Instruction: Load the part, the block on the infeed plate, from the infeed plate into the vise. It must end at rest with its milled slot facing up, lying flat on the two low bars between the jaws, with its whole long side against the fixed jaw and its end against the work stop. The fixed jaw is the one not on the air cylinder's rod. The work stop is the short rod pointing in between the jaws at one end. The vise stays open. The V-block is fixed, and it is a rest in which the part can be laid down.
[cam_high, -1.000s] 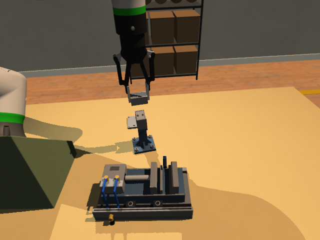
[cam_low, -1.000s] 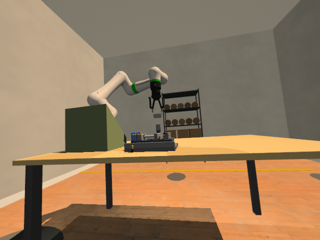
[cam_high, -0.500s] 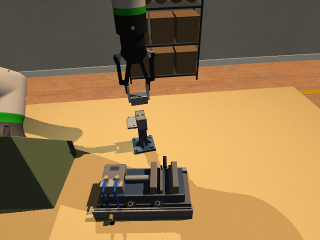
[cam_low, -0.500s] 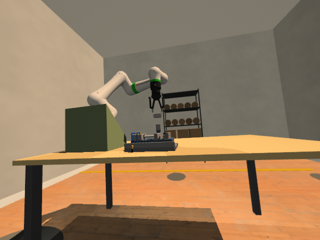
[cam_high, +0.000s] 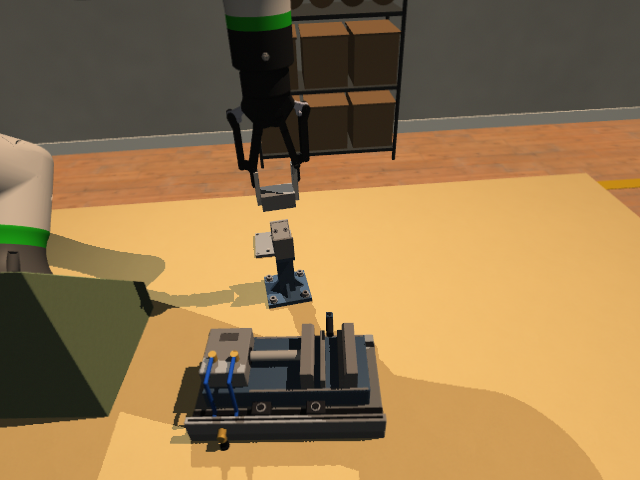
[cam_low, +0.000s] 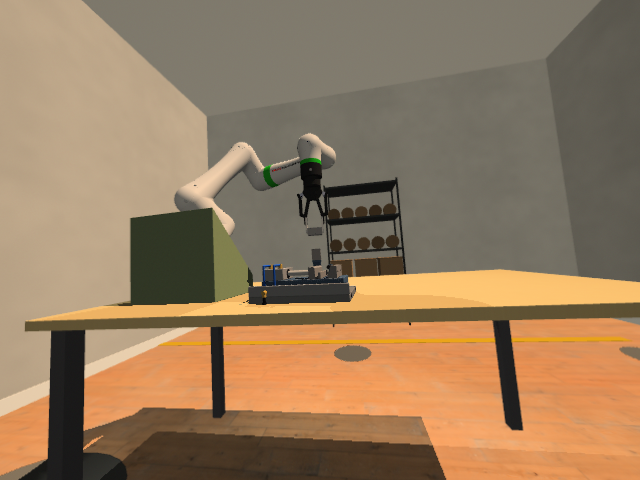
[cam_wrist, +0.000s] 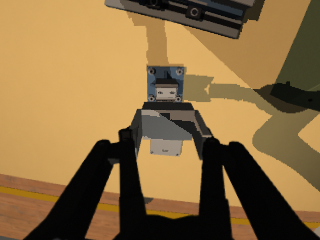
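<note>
Right now the part is 30 mm below my hand. The rest, counted from my hand: cylinder rod 230 mm to the right, 180 mm below, 10 mm behind; then V-block post 200 mm below; then work stop 190 mm to the right, 170 mm below, 80 mm ahead.
</note>
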